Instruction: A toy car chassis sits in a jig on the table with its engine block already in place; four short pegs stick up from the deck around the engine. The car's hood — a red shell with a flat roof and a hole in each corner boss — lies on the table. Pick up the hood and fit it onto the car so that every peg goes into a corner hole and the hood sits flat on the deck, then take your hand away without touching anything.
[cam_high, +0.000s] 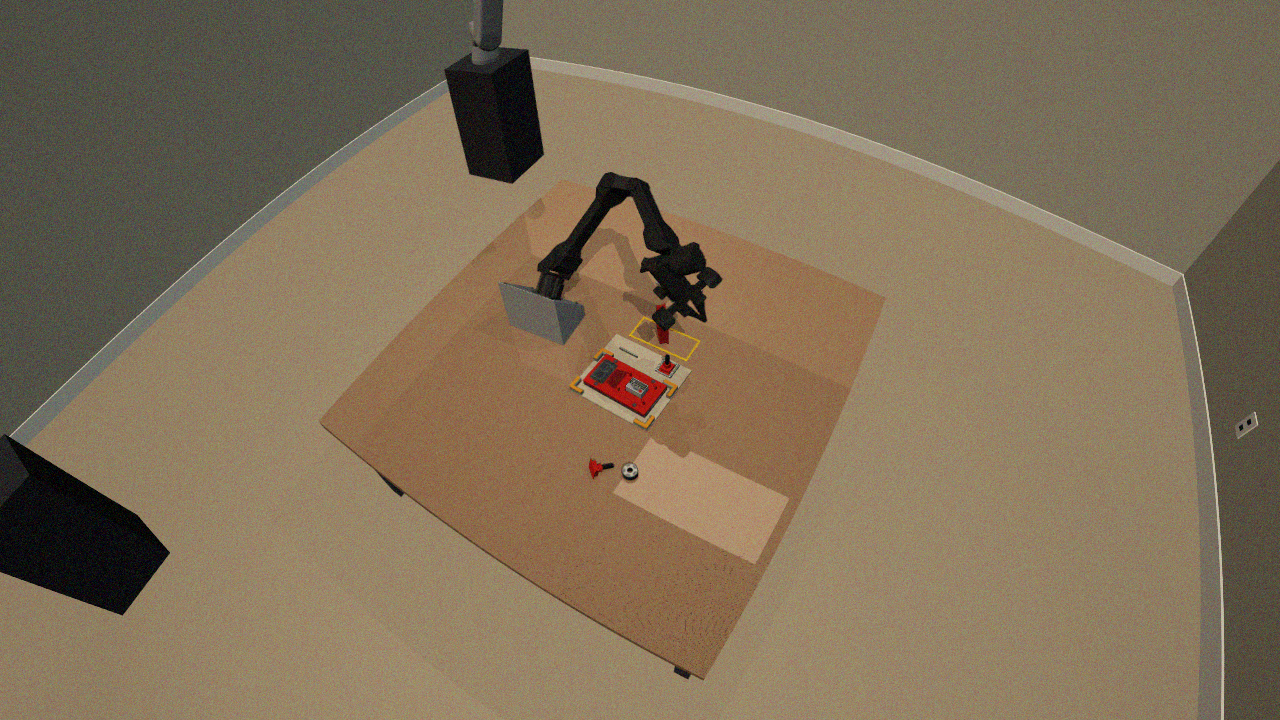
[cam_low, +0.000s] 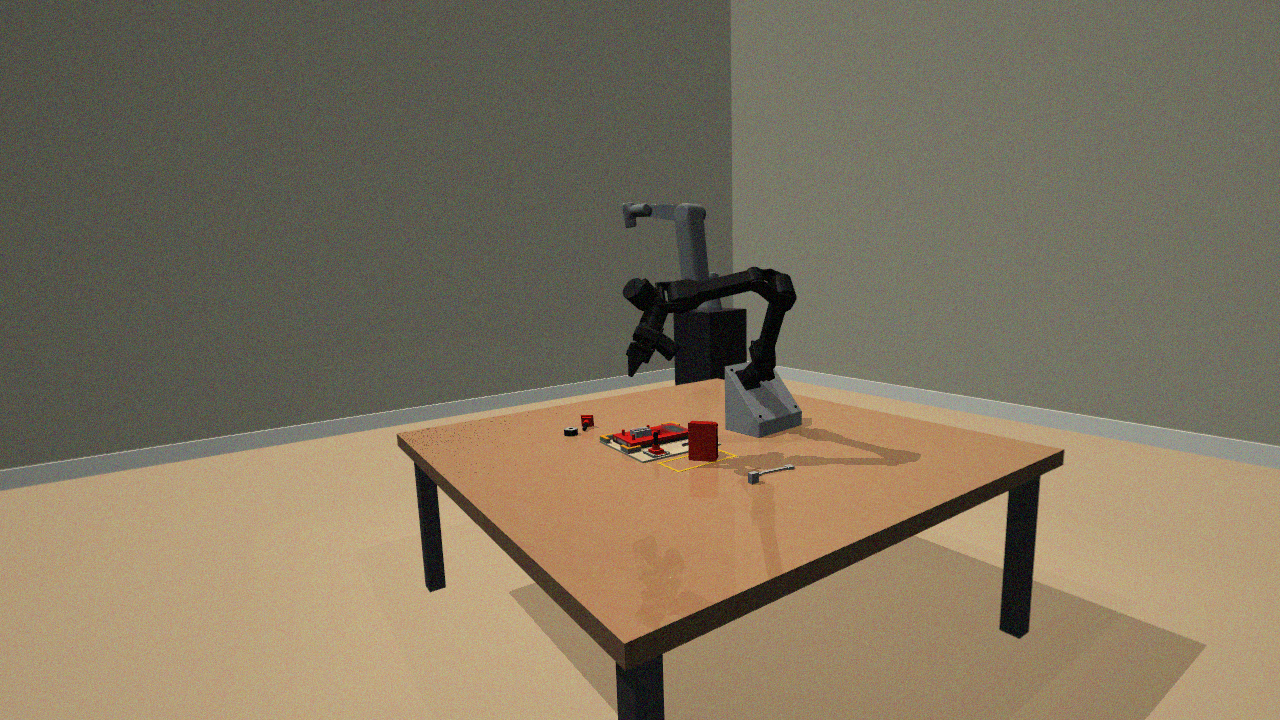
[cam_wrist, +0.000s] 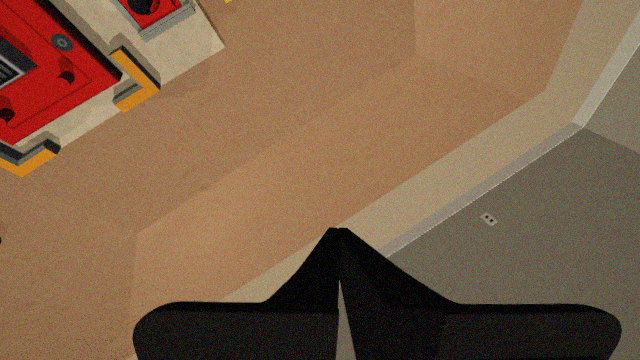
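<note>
Right now my gripper tip is 15 cm past the red hood, 9 cm to the right of it and 18 cm above it. The rest, counted from my gripper tip: round part 4 cm behind, 35 cm to the right, 22 cm below; then pale jig plate 16 cm behind, 11 cm to the right, 21 cm below.
</note>
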